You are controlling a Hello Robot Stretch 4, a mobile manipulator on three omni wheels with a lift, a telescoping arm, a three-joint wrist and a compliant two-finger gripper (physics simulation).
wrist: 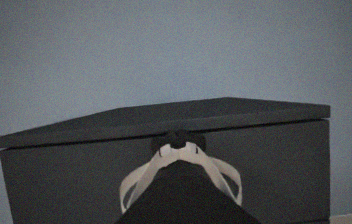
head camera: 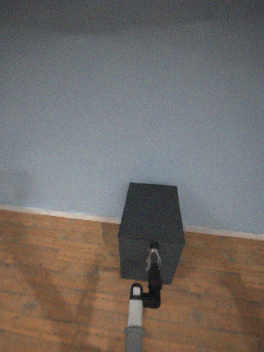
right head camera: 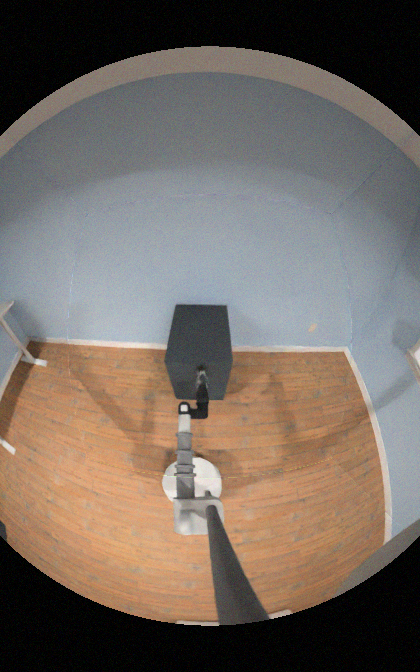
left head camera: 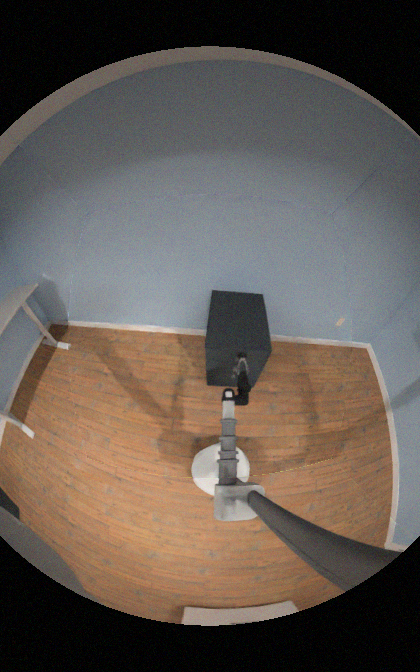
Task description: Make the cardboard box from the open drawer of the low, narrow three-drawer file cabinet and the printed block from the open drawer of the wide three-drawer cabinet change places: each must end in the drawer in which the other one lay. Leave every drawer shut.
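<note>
A dark grey, low, narrow drawer cabinet (head camera: 152, 210) (left head camera: 237, 320) (right head camera: 200, 330) (wrist: 225, 107) stands against the wall. Its upper drawer front (wrist: 275, 170) lies flush below the top board; the seam between them shows. My gripper (head camera: 154, 246) (left head camera: 242, 356) (right head camera: 201, 370) (wrist: 178, 141) is shut, its tips together at the upper edge of that drawer front. I see no thing clearly held between the tips. My gripper hides the middle of the drawer front and any handle there. The cardboard box, the printed block and any open drawer do not show in these views.
My arm (left head camera: 228, 430) (right head camera: 184, 442) reaches forward over the white round base (left head camera: 205, 467) (right head camera: 170, 482) to the cabinet. A pale table (left head camera: 12, 305) stands at the left wall. A dark object (left head camera: 7, 506) shows at the lower left. A pale object (left head camera: 240, 614) is at the bottom edge.
</note>
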